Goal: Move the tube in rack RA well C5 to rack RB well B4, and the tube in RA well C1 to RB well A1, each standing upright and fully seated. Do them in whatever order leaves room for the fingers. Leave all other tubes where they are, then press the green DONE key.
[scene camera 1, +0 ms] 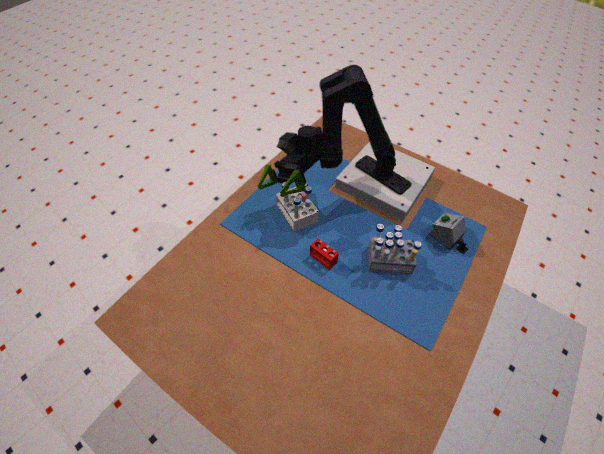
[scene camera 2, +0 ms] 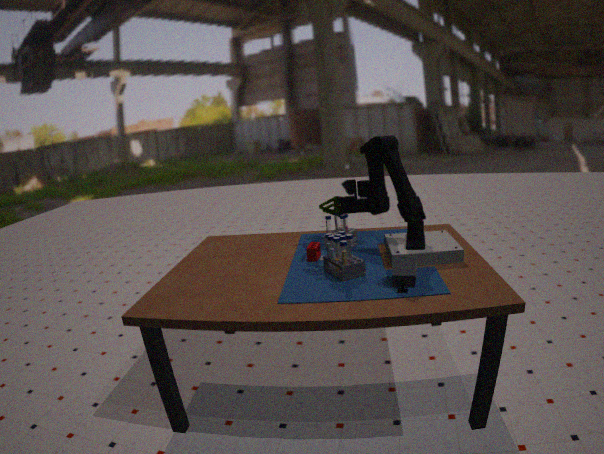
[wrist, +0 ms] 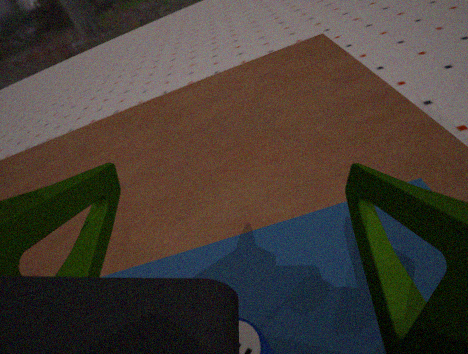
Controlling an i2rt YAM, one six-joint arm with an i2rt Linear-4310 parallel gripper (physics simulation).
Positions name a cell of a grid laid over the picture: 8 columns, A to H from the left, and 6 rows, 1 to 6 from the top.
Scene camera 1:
my gripper: D3
grey box with green button: F4
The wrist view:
my gripper: D3
blue mat: F5
